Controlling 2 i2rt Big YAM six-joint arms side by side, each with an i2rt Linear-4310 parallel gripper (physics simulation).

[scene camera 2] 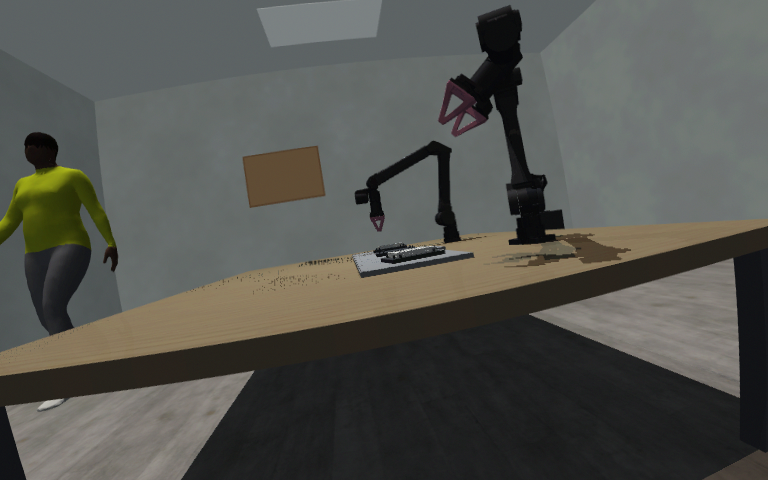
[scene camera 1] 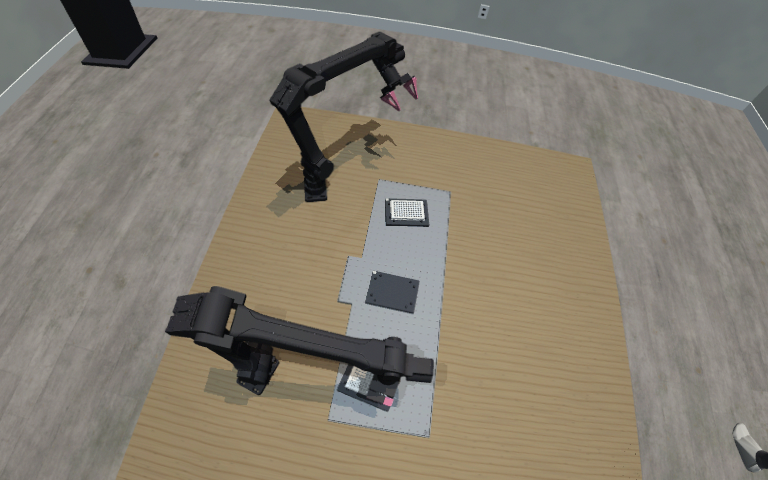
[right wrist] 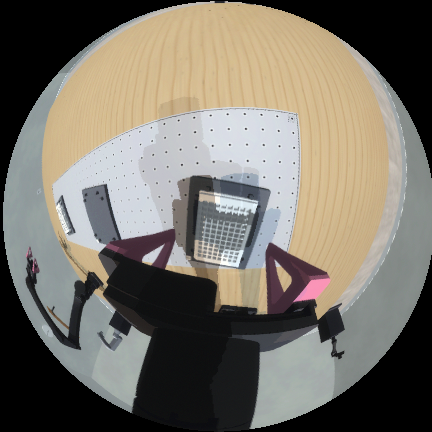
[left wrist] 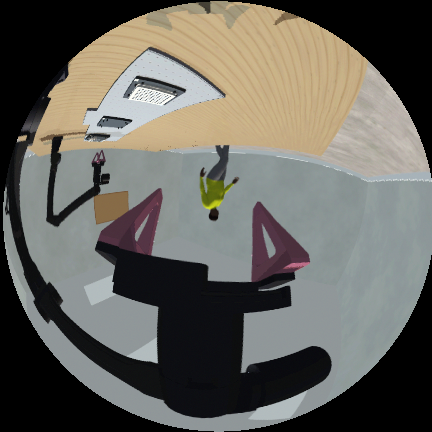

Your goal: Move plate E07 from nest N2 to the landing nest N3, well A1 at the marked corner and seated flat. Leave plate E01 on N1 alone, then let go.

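Observation:
A white well plate [scene camera 1: 357, 380] [right wrist: 225, 230] sits on a dark nest [right wrist: 230, 184] at the board's lower end in scene camera 1, partly hidden by the arm. My right gripper [scene camera 2: 378, 229] [right wrist: 220, 241] is open above it, pointing down, its fingertips toward either side of the plate in the right wrist view. A bare dark nest [scene camera 1: 392, 292] [left wrist: 115, 122] [right wrist: 101, 215] lies mid-board, a pale mark at its upper-left corner in scene camera 1. Another white plate [scene camera 1: 407, 210] [left wrist: 152, 94] [right wrist: 65, 216] sits on the upper nest. No labels are readable. My left gripper [scene camera 1: 407, 103] [scene camera 2: 448, 129] [left wrist: 208, 197] is open, high and away.
The nests stand in a row on a grey perforated board [scene camera 1: 404, 249] [right wrist: 245, 140] on the wooden table [scene camera 1: 526, 283] [scene camera 2: 226, 322]. The right forearm [scene camera 1: 305, 336] spans the board's lower part. A person in a yellow top [scene camera 2: 53, 209] [left wrist: 215, 192] stands beyond the table.

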